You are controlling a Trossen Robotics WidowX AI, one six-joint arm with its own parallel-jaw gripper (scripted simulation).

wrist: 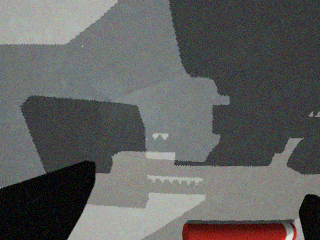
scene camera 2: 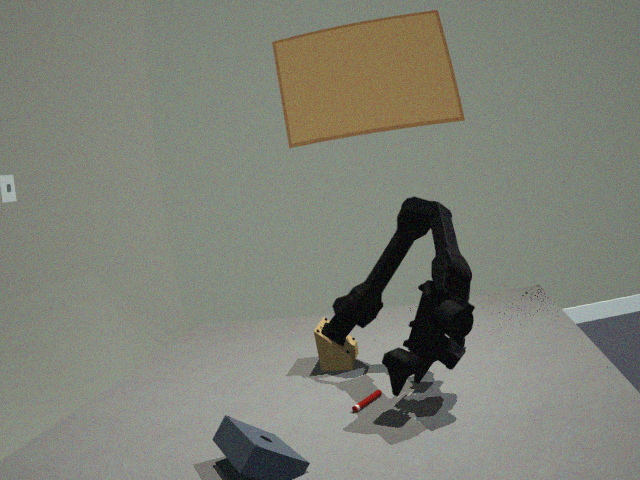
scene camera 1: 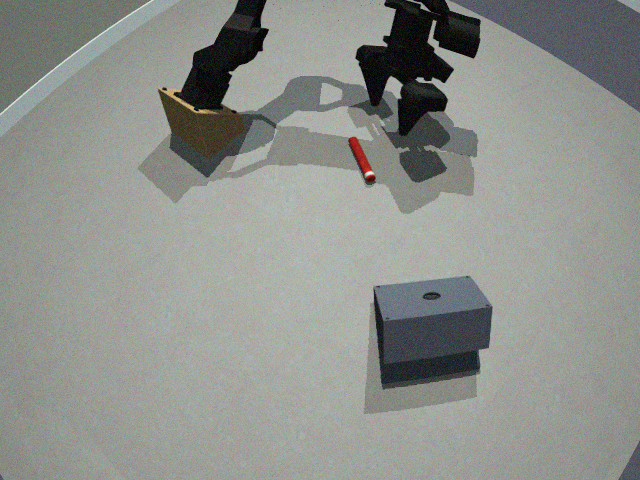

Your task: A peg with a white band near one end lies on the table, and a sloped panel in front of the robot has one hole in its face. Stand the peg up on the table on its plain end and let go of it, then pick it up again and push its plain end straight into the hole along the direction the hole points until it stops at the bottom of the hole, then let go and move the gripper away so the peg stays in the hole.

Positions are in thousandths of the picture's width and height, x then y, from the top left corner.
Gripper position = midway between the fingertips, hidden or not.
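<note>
Scene camera 1 has the gripper (scene camera 1: 607, 251), which is open with nothing in it. In the wrist view you'd get the gripper (wrist: 630, 794) too, and scene camera 2 also shows the gripper (scene camera 2: 635, 809).
</note>
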